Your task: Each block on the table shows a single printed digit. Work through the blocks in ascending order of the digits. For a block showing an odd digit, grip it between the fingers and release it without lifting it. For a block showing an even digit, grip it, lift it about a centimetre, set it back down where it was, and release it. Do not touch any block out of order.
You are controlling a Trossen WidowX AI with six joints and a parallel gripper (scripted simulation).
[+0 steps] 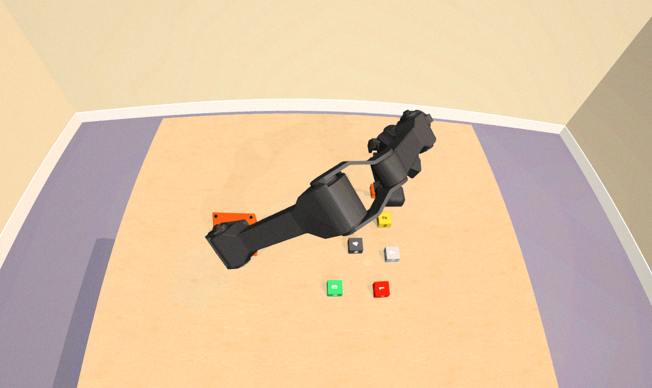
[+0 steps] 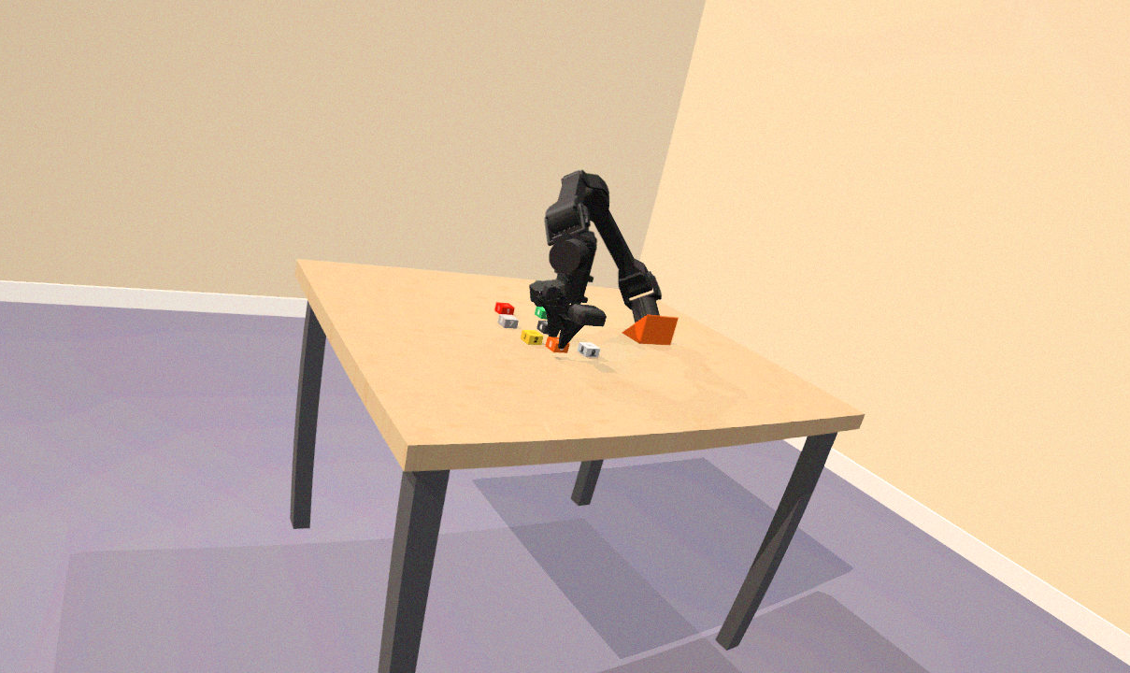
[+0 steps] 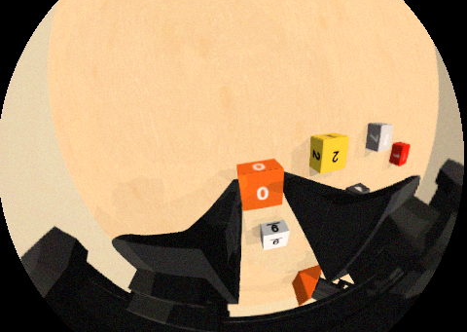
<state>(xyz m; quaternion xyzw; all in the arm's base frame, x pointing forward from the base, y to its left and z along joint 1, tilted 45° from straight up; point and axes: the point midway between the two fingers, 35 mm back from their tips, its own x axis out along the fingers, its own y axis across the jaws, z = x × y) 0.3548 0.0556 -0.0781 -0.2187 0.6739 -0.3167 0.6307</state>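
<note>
My gripper tip is right at the orange block. The rest, counted from my gripper tip: dark block: 8 cm behind, 14 cm to the right, 1 cm below; then white block: 10 cm behind, 1 cm to the right, 1 cm below; then yellow block: 8 cm to the right, 1 cm below.
</note>
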